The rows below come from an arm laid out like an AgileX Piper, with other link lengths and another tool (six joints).
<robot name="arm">
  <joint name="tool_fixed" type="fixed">
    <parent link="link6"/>
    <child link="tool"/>
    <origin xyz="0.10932 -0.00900 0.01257" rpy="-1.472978 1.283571 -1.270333"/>
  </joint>
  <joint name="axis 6" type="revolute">
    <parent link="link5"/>
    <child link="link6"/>
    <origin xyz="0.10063 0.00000 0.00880" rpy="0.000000 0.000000 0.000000"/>
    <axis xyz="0.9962 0 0.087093"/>
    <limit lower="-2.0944" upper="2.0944"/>
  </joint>
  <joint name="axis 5" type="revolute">
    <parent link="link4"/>
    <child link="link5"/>
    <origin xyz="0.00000 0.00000 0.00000" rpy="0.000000 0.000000 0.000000"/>
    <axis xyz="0 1 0"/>
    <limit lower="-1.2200" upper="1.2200"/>
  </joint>
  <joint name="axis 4" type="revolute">
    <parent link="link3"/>
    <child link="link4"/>
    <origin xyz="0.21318 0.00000 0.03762" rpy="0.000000 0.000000 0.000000"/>
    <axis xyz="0.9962 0 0.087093"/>
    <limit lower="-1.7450" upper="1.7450"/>
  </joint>
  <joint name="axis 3" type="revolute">
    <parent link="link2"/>
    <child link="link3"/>
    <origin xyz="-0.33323 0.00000 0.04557" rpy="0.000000 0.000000 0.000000"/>
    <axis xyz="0 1 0"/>
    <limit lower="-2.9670" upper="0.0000"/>
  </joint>
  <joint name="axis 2" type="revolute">
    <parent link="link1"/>
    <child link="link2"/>
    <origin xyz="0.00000 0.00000 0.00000" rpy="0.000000 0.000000 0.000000"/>
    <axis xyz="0 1 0"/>
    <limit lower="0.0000" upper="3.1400"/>
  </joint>
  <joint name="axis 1" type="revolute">
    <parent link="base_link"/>
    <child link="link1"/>
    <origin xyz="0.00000 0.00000 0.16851" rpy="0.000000 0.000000 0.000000"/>
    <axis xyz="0 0 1"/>
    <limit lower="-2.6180" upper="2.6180"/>
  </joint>
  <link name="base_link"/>
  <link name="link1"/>
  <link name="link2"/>
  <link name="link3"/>
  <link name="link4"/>
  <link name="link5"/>
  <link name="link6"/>
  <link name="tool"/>
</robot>
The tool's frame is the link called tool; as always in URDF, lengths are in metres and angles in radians.
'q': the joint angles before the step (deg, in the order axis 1, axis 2, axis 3, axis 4, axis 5, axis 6). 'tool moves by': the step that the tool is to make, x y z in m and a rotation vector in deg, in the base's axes. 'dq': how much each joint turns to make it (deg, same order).
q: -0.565, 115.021, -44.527, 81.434, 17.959, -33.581
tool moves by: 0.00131, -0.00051, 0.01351, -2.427, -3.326, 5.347
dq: 0.105, -2.355, 0.139, -2.255, -0.088, -3.686
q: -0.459, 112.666, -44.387, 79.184, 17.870, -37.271
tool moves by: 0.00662, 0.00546, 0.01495, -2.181, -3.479, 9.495
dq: -0.076, -1.457, -2.426, -8.459, 2.704, -1.028
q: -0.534, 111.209, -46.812, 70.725, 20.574, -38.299
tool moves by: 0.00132, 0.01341, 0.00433, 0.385, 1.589, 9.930
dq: 0.000, 1.199, -5.242, -13.814, 7.572, 6.169
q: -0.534, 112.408, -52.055, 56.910, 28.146, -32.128
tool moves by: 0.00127, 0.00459, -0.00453, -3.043, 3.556, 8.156
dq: 1.327, 2.451, -6.446, -15.012, 6.174, 8.994
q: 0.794, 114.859, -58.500, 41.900, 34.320, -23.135
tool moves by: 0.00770, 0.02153, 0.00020, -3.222, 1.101, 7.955
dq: 4.491, 2.223, -6.625, -9.449, 4.447, 5.916
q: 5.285, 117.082, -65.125, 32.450, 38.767, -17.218
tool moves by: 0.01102, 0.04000, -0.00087, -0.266, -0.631, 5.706
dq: 5.660, 2.780, -5.844, -2.056, 2.000, 2.310
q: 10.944, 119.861, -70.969, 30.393, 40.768, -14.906
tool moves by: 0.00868, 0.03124, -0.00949, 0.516, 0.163, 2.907
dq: 3.721, 3.558, -4.644, 0.078, 0.863, 1.159
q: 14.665, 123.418, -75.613, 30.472, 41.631, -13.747
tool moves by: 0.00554, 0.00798, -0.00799, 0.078, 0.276, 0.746
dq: 0.765, 2.065, -2.115, 0.035, 0.299, 0.114
